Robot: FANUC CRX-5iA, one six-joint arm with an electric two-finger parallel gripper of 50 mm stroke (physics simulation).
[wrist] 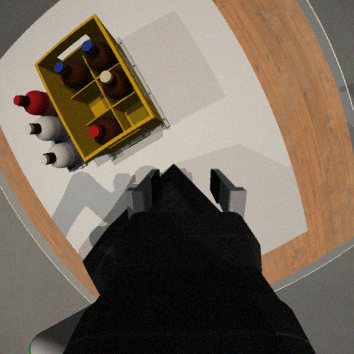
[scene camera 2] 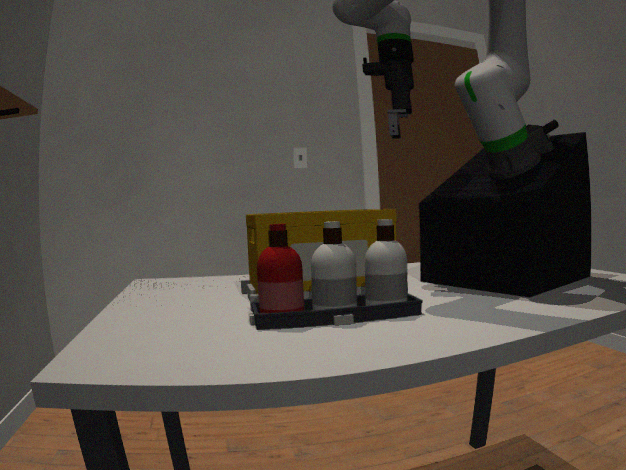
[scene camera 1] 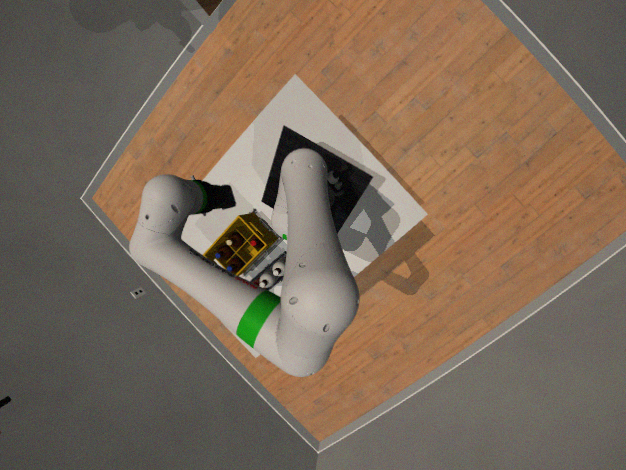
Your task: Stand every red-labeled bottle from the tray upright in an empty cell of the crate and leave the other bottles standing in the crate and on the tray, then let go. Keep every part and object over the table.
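Places are measured from the arm's base along level axes (x ahead, y left, z up), in millimetres.
Pixels of known places: gripper, between the fingertips: (wrist: 184, 179) (scene camera 2: 395, 136) (scene camera 1: 230, 198); arm's base, origin of its link: (scene camera 2: 515, 164).
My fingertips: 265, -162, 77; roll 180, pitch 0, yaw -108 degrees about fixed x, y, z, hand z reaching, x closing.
For each thing: its top centre in the pictures, then the offset to it from my fingertips, as dx, dy, dz. "spot": a spot on its surface instead. Level surfaces: height alone.
- red-labeled bottle, centre of its top: (scene camera 2: 277, 224) (wrist: 16, 99) +288, +363, -193
- dark tray, a spot on its surface: (scene camera 2: 298, 320) spot: +262, +411, -341
- yellow crate, centre of its top: (scene camera 2: 316, 211) (wrist: 85, 85) (scene camera 1: 233, 250) +210, +146, -178
- cream-capped bottle, centre of its top: (wrist: 104, 75) (scene camera 1: 228, 242) +215, +103, -190
- red-capped bottle, centre of its top: (wrist: 93, 130) (scene camera 1: 253, 243) +115, +170, -190
- white table, height of its surface: dz -353
A red-labeled bottle (scene camera 2: 279, 273) (wrist: 36, 103) stands upright at one end of the dark tray (scene camera 2: 298, 320). Two white-labeled bottles (scene camera 2: 333, 273) (scene camera 2: 385, 268) stand beside it in the tray. The yellow crate (scene camera 1: 222, 235) (scene camera 2: 265, 221) (wrist: 70, 117) stands right behind the tray. In the wrist view it holds two blue-capped bottles (wrist: 59, 67) (wrist: 88, 46), a cream-capped bottle (wrist: 106, 76) and a red-capped bottle (wrist: 94, 131). Its middle cell on the tray side and the corner cell beside the red-capped bottle are empty. My gripper (scene camera 2: 394, 134) (wrist: 184, 179) is open and empty, high above the table, off the crate's end.
A large black pedestal (scene camera 2: 505, 242) under the arm stands on the white table (scene camera 1: 295, 101) (scene camera 2: 166, 349), to the right in scene camera 2. The arm (scene camera 1: 313, 227) hides part of the tray area in scene camera 1. Table edges show in the wrist view.
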